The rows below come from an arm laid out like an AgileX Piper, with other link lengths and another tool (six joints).
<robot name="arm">
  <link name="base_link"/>
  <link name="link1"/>
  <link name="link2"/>
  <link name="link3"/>
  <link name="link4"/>
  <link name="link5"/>
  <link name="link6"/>
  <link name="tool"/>
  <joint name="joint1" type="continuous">
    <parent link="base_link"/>
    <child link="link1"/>
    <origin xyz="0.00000 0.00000 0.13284" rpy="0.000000 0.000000 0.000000"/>
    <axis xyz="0 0 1"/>
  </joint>
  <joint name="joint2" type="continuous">
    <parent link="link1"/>
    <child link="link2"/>
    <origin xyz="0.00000 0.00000 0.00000" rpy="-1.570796 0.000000 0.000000"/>
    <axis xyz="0 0 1"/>
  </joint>
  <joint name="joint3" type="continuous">
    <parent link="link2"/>
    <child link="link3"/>
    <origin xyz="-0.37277 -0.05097 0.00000" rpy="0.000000 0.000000 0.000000"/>
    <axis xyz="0 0 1"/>
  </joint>
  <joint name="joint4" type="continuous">
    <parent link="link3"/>
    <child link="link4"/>
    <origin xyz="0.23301 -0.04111 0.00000" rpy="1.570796 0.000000 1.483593"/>
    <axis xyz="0 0 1"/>
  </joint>
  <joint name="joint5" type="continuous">
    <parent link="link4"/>
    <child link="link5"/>
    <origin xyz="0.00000 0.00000 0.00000" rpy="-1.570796 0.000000 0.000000"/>
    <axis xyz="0 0 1"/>
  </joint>
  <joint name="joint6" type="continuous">
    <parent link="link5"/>
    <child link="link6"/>
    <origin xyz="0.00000 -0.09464 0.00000" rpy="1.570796 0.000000 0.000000"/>
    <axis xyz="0 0 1"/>
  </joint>
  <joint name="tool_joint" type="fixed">
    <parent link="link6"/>
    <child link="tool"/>
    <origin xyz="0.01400 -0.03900 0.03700" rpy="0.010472 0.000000 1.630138"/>
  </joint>
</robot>
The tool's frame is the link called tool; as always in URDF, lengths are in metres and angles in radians. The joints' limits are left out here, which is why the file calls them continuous.
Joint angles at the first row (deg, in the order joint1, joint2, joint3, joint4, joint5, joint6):
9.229 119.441 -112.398 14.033 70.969 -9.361
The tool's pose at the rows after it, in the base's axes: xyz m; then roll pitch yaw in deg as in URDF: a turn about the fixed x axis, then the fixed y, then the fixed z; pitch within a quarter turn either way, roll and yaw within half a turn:
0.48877 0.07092 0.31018 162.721 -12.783 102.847
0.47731 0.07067 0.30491 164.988 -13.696 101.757
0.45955 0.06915 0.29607 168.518 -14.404 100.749
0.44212 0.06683 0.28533 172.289 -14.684 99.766
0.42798 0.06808 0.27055 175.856 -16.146 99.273
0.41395 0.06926 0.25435 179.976 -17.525 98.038
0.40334 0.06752 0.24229 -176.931 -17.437 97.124
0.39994 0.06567 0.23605 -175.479 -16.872 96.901
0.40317 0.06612 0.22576 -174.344 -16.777 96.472
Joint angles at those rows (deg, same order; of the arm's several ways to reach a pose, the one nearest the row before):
9.230 119.442 -112.400 14.051 70.970 -7.609
9.229 118.255 -109.093 14.687 70.969 -7.035
9.230 116.514 -103.930 15.254 70.969 -6.936
9.230 115.115 -98.876 15.471 70.969 -6.936
9.229 114.555 -94.283 17.088 70.623 -7.897
9.229 114.465 -90.003 18.610 70.493 -8.369
9.229 114.465 -86.785 18.637 70.245 -8.474
9.229 114.753 -85.624 18.086 70.201 -8.472
9.229 116.184 -85.625 18.086 69.843 -8.473

